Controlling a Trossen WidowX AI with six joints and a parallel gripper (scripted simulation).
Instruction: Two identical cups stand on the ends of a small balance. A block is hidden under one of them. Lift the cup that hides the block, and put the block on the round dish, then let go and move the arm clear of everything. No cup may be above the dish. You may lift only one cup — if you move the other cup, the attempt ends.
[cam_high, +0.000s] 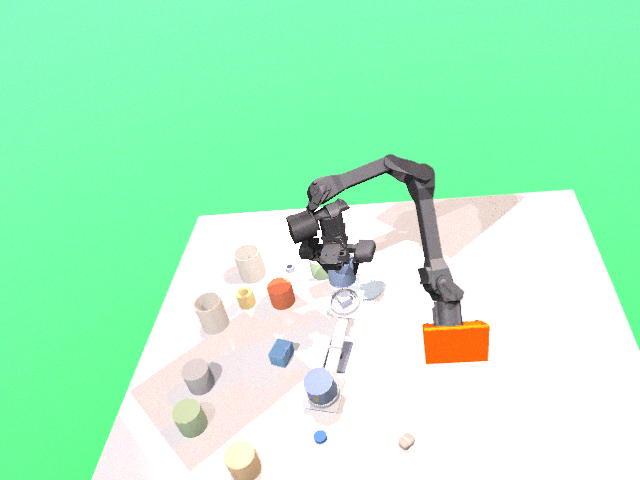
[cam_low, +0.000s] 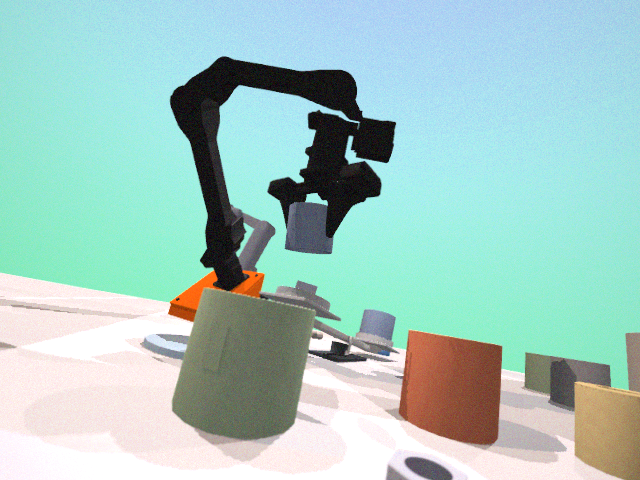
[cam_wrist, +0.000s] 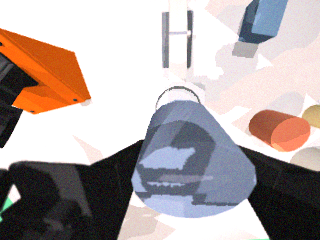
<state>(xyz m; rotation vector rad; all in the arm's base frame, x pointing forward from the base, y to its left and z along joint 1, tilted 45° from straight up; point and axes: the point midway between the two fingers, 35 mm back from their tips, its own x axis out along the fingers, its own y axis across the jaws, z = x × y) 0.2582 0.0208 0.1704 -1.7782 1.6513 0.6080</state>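
Right now the grey block is 80 mm below my gripper tip and 10 mm to the left of it. The rest, counted from my gripper tip: orange cylinder 190 mm ahead, 130 mm below, 70 mm to the right; pale blue round dish 170 mm below, 120 mm to the right, 30 mm behind; balance 140 mm to the left, 130 mm below, 20 mm ahead.
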